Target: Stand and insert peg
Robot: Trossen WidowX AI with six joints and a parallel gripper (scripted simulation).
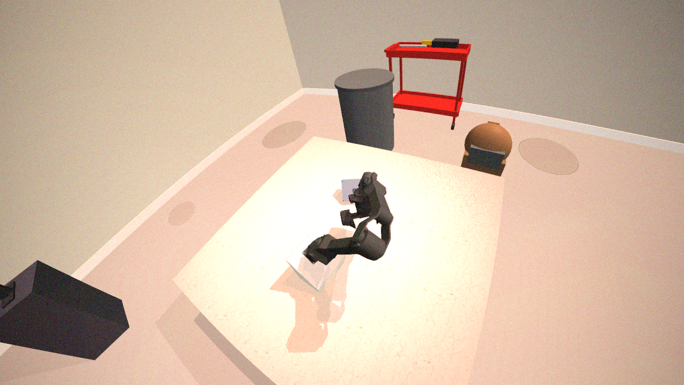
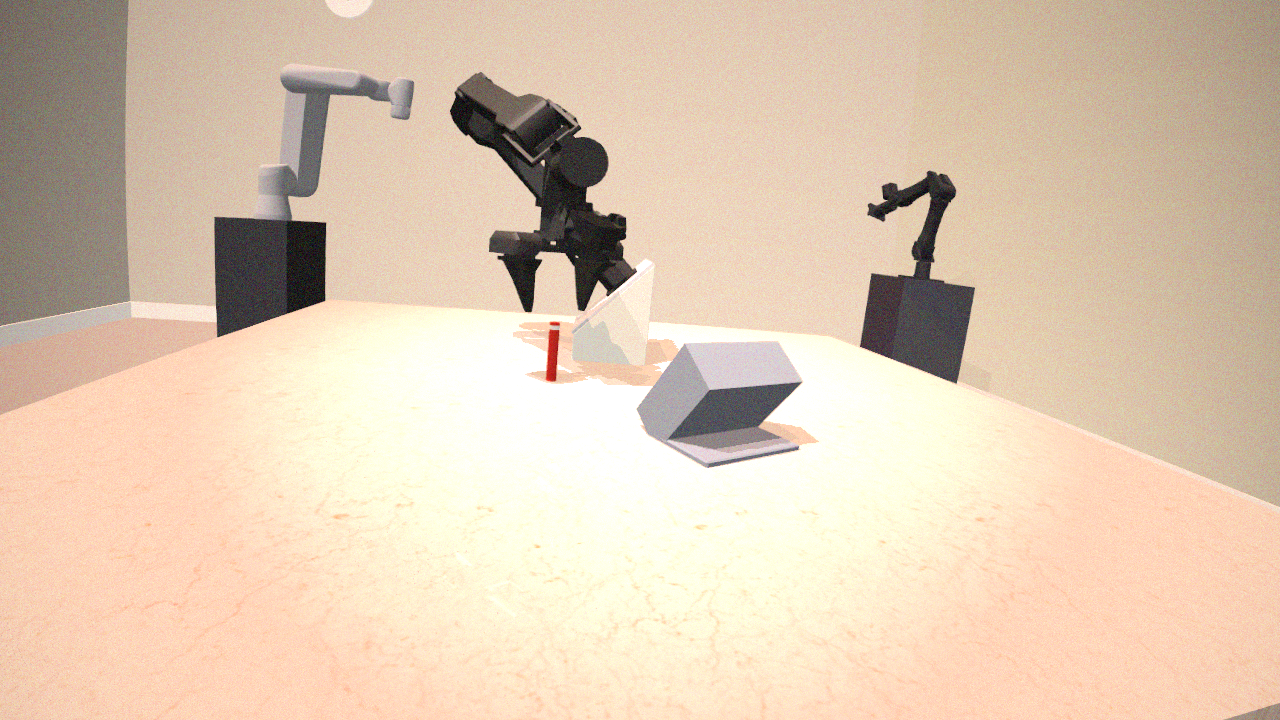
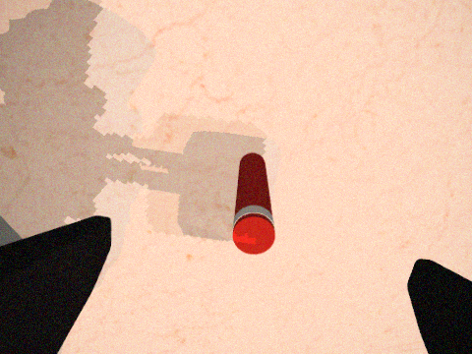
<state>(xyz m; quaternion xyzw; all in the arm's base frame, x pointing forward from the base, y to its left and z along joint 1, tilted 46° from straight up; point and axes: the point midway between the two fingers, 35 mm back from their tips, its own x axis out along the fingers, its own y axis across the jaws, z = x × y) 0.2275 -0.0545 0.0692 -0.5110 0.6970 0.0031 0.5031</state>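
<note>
Now: the red peg 40 mm below my gripper tip. The rest, counted from my gripper tip: grey sloped panel 200 mm to the left, 180 mm ahead, 50 mm below.
</note>
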